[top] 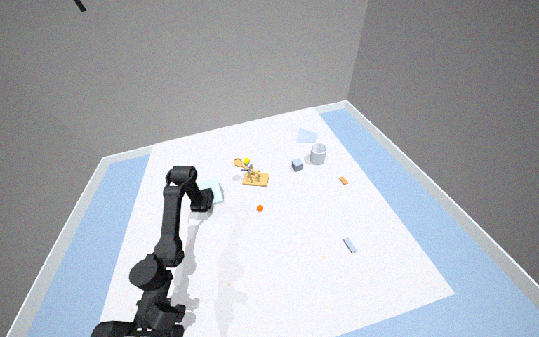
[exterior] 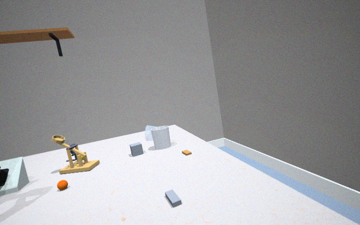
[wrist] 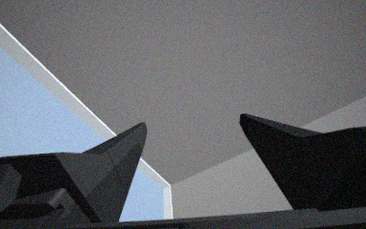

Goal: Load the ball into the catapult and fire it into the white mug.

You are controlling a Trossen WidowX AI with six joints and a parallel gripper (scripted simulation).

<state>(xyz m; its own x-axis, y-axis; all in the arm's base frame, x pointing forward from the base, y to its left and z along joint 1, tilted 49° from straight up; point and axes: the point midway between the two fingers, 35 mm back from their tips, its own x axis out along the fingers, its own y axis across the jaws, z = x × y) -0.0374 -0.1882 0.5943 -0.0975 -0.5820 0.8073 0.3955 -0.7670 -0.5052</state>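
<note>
Now: the wooden catapult 71 cm to the left of my gripper tip, 27 cm ahead of it and 23 cm below it. Also, from my gripper tip: yellow ball (83 cm to the left, 29 cm below, 25 cm ahead); orange ball (49 cm to the left, 29 cm below, 29 cm ahead); flat grey block (63 cm ahead, 30 cm below, 24 cm to the left).
</note>
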